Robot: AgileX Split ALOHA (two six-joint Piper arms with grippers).
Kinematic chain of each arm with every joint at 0, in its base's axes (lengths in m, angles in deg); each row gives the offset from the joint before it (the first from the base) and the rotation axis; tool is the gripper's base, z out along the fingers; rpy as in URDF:
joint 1: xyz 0 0 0.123 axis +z
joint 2: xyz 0 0 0 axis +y
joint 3: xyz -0.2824 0 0.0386 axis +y
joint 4: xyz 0.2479 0 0.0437 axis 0.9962 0 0.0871
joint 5: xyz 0 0 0 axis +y
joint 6: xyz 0.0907 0 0.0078 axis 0.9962 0 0.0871
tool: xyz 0 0 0 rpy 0 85 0
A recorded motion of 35 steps. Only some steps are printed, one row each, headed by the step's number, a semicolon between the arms.
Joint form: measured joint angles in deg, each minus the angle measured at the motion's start. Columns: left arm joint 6, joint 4, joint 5, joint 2, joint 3, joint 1; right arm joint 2, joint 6, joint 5, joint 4, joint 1, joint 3.
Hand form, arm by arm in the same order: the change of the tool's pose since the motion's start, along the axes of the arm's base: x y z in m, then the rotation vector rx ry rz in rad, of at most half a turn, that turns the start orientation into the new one. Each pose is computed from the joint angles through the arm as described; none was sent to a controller.
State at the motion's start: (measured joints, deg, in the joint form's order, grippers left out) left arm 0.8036 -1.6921 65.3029 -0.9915 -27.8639 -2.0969; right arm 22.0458 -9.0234 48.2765 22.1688 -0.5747 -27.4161
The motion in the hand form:
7: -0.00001 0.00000 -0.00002 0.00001 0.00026 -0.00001; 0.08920 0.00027 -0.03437 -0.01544 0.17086 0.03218
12: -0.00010 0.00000 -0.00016 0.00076 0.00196 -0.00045; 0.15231 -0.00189 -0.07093 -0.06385 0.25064 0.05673
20: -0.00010 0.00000 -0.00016 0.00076 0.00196 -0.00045; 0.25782 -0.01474 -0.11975 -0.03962 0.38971 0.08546
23: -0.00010 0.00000 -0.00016 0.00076 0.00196 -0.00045; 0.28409 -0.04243 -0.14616 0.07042 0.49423 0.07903
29: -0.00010 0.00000 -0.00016 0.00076 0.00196 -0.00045; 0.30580 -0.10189 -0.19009 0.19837 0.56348 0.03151
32: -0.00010 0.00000 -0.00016 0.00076 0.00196 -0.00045; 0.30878 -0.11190 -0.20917 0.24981 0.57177 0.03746
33: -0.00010 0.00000 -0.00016 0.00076 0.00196 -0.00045; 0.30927 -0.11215 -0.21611 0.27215 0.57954 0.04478
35: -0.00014 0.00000 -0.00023 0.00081 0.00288 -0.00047; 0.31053 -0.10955 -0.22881 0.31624 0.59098 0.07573
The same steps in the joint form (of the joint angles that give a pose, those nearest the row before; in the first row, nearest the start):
7: 0.00 0.00 0.01 0.00 0.00 0.00; 28.41 -15.72 -15.75 11.00 0.00 -0.05
12: 0.04 0.00 0.12 0.00 0.00 0.00; 49.18 -32.63 -25.20 22.83 0.00 -4.08
20: 0.04 0.00 0.12 0.00 0.00 0.00; 77.73 -41.56 -23.27 29.14 -2.94 -23.11
23: 0.04 0.00 0.12 0.00 0.00 0.00; 87.19 -42.22 -15.28 30.34 -8.72 -30.39
29: 0.04 0.00 0.12 0.00 0.00 0.00; 99.50 -46.61 -8.10 33.09 -18.40 -39.02
32: 0.04 0.00 0.12 0.00 0.00 0.00; 103.63 -50.13 -6.21 36.24 -20.22 -40.74
33: 0.04 0.00 0.12 0.00 0.00 0.00; 105.02 -51.06 -5.35 37.31 -20.45 -41.15
35: 0.05 0.00 0.17 0.00 0.00 0.00; 107.69 -53.28 -3.14 39.46 -20.52 -42.02

